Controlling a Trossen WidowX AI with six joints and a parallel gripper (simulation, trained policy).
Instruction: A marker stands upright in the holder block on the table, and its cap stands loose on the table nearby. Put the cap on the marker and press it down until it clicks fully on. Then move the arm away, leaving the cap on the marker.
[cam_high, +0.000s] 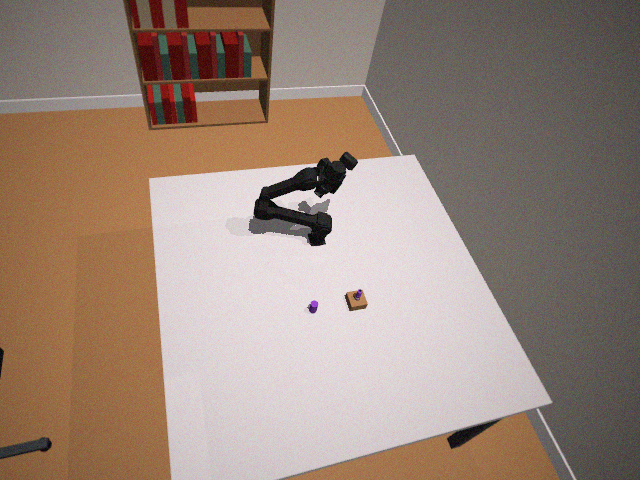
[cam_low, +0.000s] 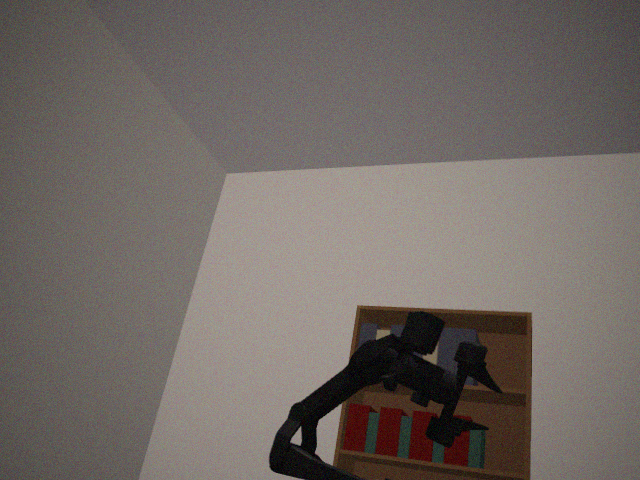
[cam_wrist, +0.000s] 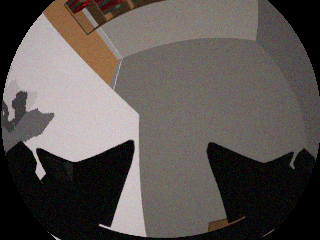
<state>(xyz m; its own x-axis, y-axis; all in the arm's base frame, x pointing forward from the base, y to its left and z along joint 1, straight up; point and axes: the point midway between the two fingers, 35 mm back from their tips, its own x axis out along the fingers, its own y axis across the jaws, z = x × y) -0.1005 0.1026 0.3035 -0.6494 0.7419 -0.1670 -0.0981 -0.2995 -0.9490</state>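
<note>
Now: gripper tip 450 mm short of the purple cap, 230 mm to the left of it and 270 mm above it. The rest, counted from my gripper tip: purple marker: 450 mm ahead, 60 mm to the right, 230 mm below.
</note>
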